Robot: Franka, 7 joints.
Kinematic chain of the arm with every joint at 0, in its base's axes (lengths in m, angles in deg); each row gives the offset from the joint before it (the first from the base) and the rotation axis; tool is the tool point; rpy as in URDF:
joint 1: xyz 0 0 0.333 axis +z
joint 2: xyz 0 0 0 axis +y
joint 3: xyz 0 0 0.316 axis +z
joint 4: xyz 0.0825 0 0 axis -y
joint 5: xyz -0.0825 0 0.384 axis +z
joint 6: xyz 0 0 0 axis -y
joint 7: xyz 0.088 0 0 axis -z
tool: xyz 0 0 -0.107 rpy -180 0 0
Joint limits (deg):
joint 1: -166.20..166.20
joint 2: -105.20..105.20
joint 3: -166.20..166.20
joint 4: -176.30..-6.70
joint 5: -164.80..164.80
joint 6: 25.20..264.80
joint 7: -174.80..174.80
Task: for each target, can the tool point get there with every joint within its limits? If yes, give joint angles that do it. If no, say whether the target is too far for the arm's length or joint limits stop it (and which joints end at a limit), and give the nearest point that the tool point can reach.
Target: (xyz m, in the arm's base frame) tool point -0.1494 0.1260 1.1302
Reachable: yes | joints 80.61 12.06 111.99 -35.92 -0.42 201.89 -91.00
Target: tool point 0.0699 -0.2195 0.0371
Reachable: yes | joints -57.25 31.85 -1.56 -161.87 60.60 165.33 -97.28
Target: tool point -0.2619 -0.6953 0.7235
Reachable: yes | joints 97.37 -51.27 110.13 -39.14 138.08 153.52 -21.65
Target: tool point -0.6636 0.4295 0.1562
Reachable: yes | joints -13.92 -75.22 137.23 -50.34 -119.74 168.71 71.95
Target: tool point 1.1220 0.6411 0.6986
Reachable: no: too far | nearest point 0.7167 0.4095 0.5665 | short by 0.485 m
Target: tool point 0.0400 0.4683 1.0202
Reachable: yes | joints 108.75 34.01 -79.74 -30.53 35.71 189.10 -34.33
